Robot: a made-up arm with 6 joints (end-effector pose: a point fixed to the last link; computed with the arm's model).
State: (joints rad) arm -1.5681 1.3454 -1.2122 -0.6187 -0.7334 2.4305
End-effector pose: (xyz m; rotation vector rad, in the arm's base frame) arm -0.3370 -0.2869 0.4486 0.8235 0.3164 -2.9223
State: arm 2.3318 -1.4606 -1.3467 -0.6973 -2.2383 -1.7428
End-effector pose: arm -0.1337 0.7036 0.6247 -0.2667 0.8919 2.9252
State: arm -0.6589 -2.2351 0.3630 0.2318 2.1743 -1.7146
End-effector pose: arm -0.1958 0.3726 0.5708 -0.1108 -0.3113 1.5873
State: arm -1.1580 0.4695 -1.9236 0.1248 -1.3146 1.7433
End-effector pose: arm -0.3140 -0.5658 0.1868 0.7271 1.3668 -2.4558
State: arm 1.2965 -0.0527 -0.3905 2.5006 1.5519 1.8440
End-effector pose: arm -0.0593 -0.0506 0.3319 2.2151 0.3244 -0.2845
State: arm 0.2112 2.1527 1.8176 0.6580 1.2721 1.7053
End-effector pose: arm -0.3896 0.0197 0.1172 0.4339 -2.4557 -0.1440
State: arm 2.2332 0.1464 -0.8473 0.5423 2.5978 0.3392
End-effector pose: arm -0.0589 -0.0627 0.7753 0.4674 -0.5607 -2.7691
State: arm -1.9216 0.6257 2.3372 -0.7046 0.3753 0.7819
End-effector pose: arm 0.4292 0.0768 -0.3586 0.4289 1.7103 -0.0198
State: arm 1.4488 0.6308 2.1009 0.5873 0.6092 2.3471
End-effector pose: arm -0.2398 0.0067 0.6711 0.5082 -0.6223 -2.3599
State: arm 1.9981 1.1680 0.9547 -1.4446 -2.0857 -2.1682
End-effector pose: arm -0.0004 0.5757 -0.2258 -2.7112 -0.5605 0.0853
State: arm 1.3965 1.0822 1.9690 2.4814 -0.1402 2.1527
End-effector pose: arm -0.5710 -0.2387 0.5787 -0.5652 -0.6525 2.6235
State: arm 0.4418 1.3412 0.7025 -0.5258 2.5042 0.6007
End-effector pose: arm 0.1014 -0.1657 -0.1341 1.6988 1.9376 -0.7711
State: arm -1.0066 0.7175 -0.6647 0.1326 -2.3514 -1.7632
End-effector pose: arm -0.4398 -0.6136 0.0572 0.5111 -2.1195 1.1860
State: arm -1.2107 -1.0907 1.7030 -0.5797 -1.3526 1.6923
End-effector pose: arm 0.0368 -0.5215 -0.1730 2.0099 -0.8590 0.9937
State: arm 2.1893 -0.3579 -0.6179 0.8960 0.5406 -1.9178
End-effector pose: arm 0.0851 0.1360 -0.0318 -1.7904 -2.4469 -0.1421
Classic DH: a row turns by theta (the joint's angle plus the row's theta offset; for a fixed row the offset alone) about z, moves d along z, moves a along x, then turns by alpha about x. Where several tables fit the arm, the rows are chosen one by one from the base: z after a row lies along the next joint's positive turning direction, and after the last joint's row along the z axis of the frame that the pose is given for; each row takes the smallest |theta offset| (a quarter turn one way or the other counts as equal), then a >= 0, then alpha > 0; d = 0 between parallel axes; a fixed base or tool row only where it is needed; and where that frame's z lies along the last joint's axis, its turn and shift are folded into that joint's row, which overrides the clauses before.
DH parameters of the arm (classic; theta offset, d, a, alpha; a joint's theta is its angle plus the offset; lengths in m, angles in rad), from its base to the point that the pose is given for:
base (fixed): 0 0.171 0 -1.5708
joint 1: -1.5708 0.0656 0.067 1.5708
joint 2: 0 0.1875 -0.0678 1.5708
joint 3: 1.5708 -0.1165 0.0291 -1.5708
joint 4: -1.5708 0.0282 0.2832 -1.5708
joint 5: 0 -0.1475 -0.0838 1.5708
joint 6: -1.4442 0 0.1117 3.1416
tool (fixed): 0.1266 0.5014 0 0

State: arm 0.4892 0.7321 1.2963 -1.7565 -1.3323 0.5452
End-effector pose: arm 0.0023 0.8413 0.3946 -0.5586 0.9340 1.1840
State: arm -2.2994 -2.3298 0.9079 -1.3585 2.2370 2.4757
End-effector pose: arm -0.3623 0.2097 -0.1159 -2.1254 -0.5215 0.6397
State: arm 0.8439 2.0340 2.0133 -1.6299 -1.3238 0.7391
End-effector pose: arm -0.7753 0.3860 0.2612 -1.5556 0.7719 2.0668
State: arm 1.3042 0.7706 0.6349 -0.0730 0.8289 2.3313
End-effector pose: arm -0.0409 0.3523 0.5186 -0.7752 -0.9658 -1.0744
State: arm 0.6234 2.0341 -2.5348 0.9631 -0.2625 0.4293
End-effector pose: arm 0.4860 -0.0914 0.4203 1.8832 -0.0011 1.4791
